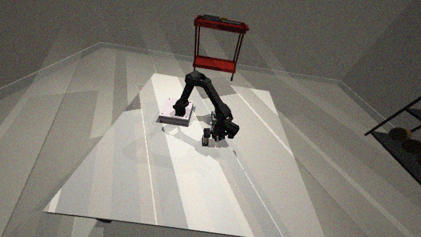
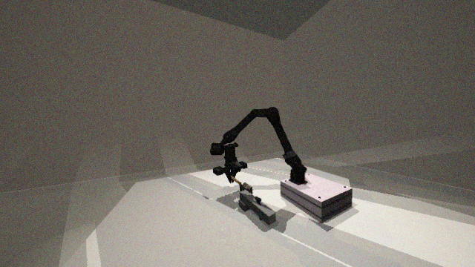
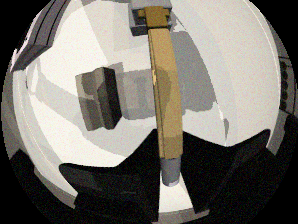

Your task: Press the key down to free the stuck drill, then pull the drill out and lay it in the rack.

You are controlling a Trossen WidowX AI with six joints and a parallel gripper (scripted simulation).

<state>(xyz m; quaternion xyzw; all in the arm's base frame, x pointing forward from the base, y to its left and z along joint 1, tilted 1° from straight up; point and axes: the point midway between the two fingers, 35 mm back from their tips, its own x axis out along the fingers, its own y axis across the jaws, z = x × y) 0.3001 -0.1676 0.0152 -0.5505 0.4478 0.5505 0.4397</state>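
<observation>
Right now the rack is 80 mm behind my gripper tip, 20 mm to the left of it and 40 mm below it. Also, from my gripper tip: small key (50 mm behind, 220 mm to the left, 10 mm below); drill (10 mm behind, 40 mm to the left, 30 mm above).
</observation>
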